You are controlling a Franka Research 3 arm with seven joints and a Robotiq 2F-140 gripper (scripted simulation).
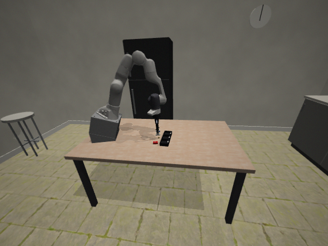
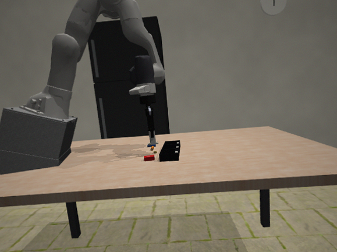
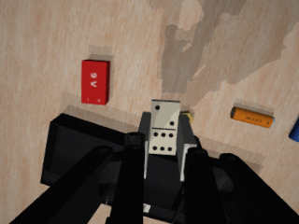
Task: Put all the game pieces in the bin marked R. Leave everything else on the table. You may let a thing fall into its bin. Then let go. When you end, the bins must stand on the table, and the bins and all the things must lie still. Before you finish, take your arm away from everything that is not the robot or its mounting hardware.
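Now: the black bin row 8 cm ahead of my hand, 3 cm to the left of it and 7 cm below it. The rest, counted from my hand: white domino 3 cm below; red block 2 cm ahead, 8 cm to the right, 8 cm below; brass nut 3 cm to the left, 9 cm below.
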